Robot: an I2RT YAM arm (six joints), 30 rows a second.
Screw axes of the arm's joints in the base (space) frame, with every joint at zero. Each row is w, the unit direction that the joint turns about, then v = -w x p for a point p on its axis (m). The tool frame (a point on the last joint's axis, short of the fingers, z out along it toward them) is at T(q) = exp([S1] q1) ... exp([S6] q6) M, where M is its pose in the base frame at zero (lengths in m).
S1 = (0, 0, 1, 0, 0, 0)
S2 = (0, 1, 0, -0.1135, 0, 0.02)
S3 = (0, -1, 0, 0.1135, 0, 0.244)
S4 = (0, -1, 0, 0.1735, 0, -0.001)
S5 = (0, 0, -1, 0, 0.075, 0)
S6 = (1, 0, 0, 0, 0.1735, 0)
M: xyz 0.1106 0 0.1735 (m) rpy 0 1.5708 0 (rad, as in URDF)
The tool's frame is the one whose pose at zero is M.
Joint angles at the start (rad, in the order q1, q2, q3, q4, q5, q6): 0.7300, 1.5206, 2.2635, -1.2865, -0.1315, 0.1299
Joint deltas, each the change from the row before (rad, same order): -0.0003, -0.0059, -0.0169, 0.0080, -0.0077, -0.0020; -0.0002, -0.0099, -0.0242, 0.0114, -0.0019, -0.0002; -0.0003, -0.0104, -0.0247, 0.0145, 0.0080, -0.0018; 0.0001, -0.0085, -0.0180, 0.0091, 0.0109, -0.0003; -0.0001, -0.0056, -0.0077, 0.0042, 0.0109, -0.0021; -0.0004, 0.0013, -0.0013, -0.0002, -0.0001, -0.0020
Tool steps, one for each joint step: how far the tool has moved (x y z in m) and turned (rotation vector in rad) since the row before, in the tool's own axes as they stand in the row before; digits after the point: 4 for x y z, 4 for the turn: 0.0013, -0.0002, 0.0015, -0.0070, 0.0039, -0.0014; 0.0020, -0.0004, 0.0014, -0.0014, 0.0031, 0.0003; 0.0017, -0.0008, 0.0013, 0.0082, -0.0013, -0.0017; 0.0015, -0.0006, 0.0006, 0.0108, -0.0010, -0.0003; 0.0006, -0.0004, -0.0007, 0.0106, -0.0034, -0.0023; 0.0001, -0.0002, 0.0009, 0.0006, 0.0027, -0.0015
